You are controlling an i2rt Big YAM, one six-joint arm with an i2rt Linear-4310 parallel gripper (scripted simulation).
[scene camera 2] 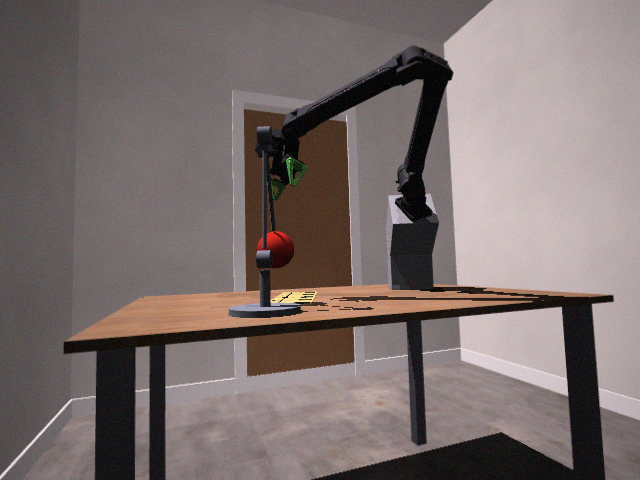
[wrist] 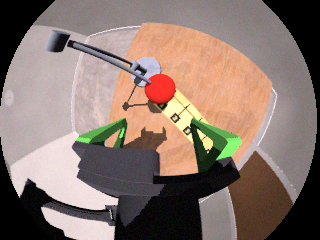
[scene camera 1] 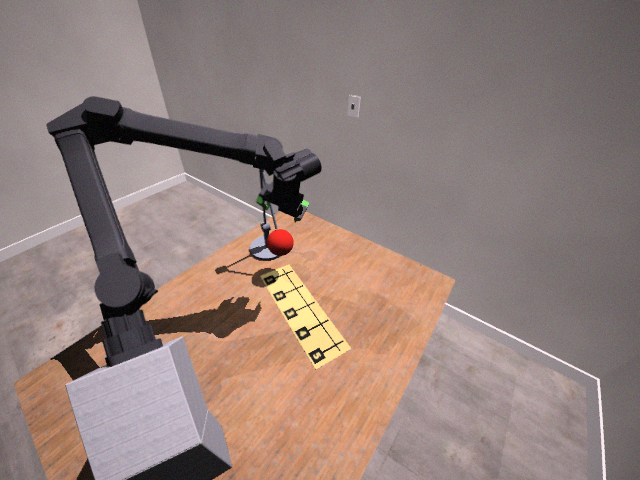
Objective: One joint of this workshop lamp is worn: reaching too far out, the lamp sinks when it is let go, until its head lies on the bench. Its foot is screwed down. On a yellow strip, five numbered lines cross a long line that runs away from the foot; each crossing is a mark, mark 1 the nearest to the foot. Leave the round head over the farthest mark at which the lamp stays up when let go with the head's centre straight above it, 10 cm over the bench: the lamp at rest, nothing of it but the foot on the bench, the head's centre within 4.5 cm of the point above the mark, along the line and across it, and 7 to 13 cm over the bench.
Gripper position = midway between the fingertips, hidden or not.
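Observation:
I can see my gripper [scene camera 1: 281, 215], which is visible to me in scene camera 2 [scene camera 2: 283, 193] and in the wrist view [wrist: 158, 121] too. There is a yellow strip [scene camera 1: 322, 342], and the wrist view [wrist: 179, 110] shows me that strip as well. A grey round foot [scene camera 2: 264, 309] is also here.

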